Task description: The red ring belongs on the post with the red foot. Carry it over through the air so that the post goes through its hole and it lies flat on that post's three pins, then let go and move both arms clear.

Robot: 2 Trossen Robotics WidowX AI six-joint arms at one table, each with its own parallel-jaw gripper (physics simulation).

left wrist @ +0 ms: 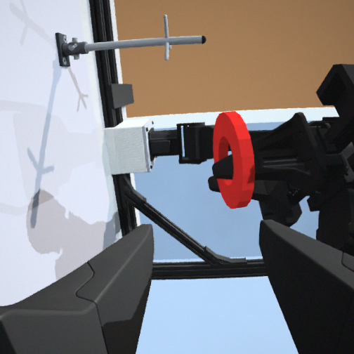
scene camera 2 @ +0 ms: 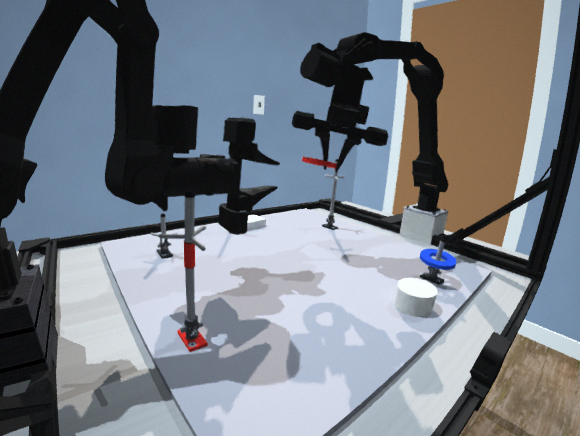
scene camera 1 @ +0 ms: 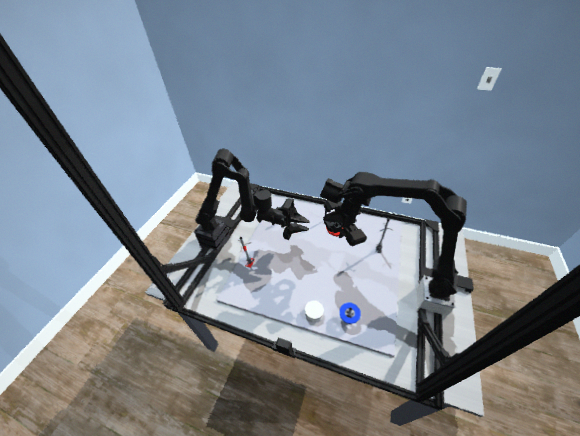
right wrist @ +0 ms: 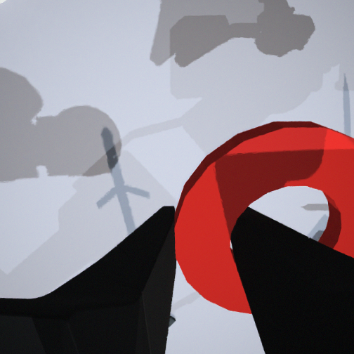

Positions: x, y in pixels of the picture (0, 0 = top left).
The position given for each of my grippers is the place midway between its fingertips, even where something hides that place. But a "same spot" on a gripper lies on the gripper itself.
Scene:
my left gripper: left wrist 206, 233; scene camera 2; scene camera 1; not seen in the right wrist view (out of frame)
my right gripper: left wrist 210, 177; scene camera 2; scene camera 1; right wrist 201, 216
same spot on my left gripper: [scene camera 2: 246, 198] = [scene camera 1: 289, 230]
same spot on my right gripper: [scene camera 1: 335, 221] = [scene camera 2: 353, 108]

